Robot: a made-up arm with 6 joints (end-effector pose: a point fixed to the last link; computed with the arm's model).
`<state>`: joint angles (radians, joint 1 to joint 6).
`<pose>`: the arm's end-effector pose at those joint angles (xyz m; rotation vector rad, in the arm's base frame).
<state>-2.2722 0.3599 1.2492 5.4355 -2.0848 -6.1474</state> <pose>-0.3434 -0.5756 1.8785 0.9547 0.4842 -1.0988</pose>
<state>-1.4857 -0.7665 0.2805 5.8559 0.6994 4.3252</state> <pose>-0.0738 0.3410 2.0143 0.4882 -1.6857 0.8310</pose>
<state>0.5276 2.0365 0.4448 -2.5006 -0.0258 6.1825</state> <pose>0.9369 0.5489 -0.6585 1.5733 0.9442 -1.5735</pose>
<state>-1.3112 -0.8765 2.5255 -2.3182 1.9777 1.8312</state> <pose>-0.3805 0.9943 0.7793 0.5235 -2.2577 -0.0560</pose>
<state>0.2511 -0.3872 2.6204 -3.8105 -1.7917 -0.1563</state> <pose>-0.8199 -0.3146 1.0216 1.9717 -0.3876 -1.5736</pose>
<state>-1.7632 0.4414 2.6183 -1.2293 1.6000 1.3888</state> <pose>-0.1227 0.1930 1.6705 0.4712 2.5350 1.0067</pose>
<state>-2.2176 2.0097 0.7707 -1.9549 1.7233 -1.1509</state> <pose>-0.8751 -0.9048 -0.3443 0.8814 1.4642 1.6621</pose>
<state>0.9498 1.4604 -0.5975 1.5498 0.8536 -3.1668</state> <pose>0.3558 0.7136 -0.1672 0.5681 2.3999 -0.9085</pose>
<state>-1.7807 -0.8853 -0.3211 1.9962 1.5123 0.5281</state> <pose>0.1547 -0.0027 1.5932 -2.5416 0.7409 0.2784</pose>
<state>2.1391 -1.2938 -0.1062 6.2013 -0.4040 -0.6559</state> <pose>0.2790 -0.4469 1.6179 1.2431 0.3094 2.2240</pose>
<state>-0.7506 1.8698 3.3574 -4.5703 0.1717 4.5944</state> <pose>0.5484 -0.4729 1.1738 -0.6793 -1.3222 -0.4902</pose>
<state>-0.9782 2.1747 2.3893 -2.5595 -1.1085 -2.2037</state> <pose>0.8752 -1.1526 0.6197 -1.9517 -0.6118 -1.0005</pose>
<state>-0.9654 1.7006 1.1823 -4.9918 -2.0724 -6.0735</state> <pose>0.7669 -1.3554 0.3382 0.0713 -2.8944 1.1890</pose>
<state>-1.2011 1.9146 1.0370 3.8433 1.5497 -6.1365</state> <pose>0.4117 -1.3606 -0.1628 -0.6190 0.5873 2.5730</pose>
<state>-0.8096 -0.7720 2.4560 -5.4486 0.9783 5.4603</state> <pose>-0.7437 0.9294 0.7316 1.7218 1.7272 -0.3170</pose>
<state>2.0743 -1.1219 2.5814 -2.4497 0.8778 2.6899</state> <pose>0.6491 -1.0085 0.3645 2.8558 -0.8167 0.1808</pose>
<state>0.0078 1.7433 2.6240 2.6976 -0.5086 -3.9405</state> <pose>1.1971 -0.0256 1.2563 1.1404 -1.2897 0.6540</pose>
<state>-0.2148 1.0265 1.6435 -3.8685 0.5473 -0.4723</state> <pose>1.3587 -0.2373 1.6039 -2.0626 -0.2572 -0.0974</pose>
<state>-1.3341 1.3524 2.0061 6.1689 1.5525 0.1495</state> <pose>0.2634 -1.1731 1.4767 -1.4201 -1.8793 -0.9342</pose>
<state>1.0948 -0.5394 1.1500 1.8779 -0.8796 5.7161</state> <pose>-0.2024 -0.6602 1.9988 0.3617 -0.8639 -0.5778</pose>
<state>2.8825 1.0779 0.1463 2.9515 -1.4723 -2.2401</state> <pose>-1.5234 0.4363 0.6335 0.3942 -1.0839 2.2370</pose>
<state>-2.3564 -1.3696 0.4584 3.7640 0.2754 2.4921</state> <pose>0.7589 0.7960 1.4738 -1.7471 -0.9403 -1.8020</pose>
